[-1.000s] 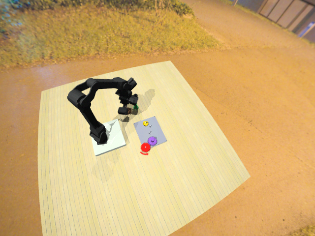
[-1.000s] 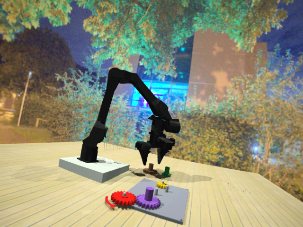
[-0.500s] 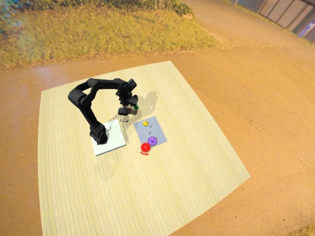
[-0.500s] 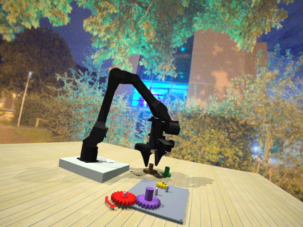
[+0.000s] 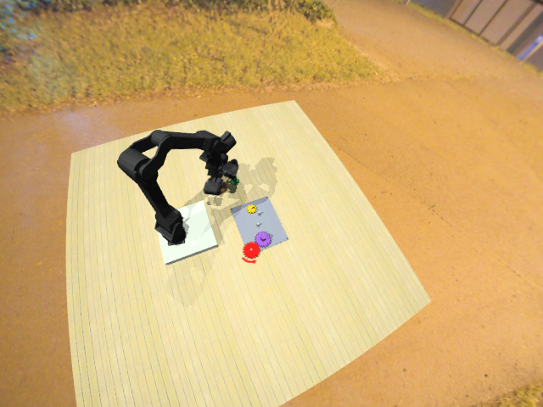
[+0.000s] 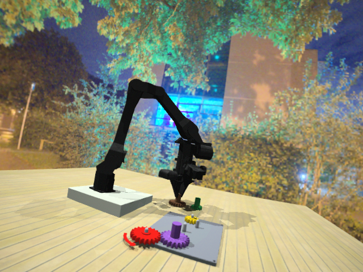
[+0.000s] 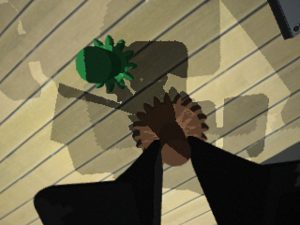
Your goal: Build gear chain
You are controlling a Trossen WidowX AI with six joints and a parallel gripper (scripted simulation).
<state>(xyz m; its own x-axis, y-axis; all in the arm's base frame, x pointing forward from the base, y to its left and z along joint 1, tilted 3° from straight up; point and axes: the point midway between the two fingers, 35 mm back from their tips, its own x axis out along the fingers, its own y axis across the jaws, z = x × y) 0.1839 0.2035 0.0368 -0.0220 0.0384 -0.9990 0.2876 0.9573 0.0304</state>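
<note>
Now: the purple gear 270 mm to the right of my gripper tip and 140 mm ahead of it. The rest, counted from my gripper tip: yellow gear (130 mm to the right, 120 mm ahead, 10 mm below); then green gear (70 mm ahead, 20 mm to the left, 10 mm below); then brown gear (10 mm below).
</note>
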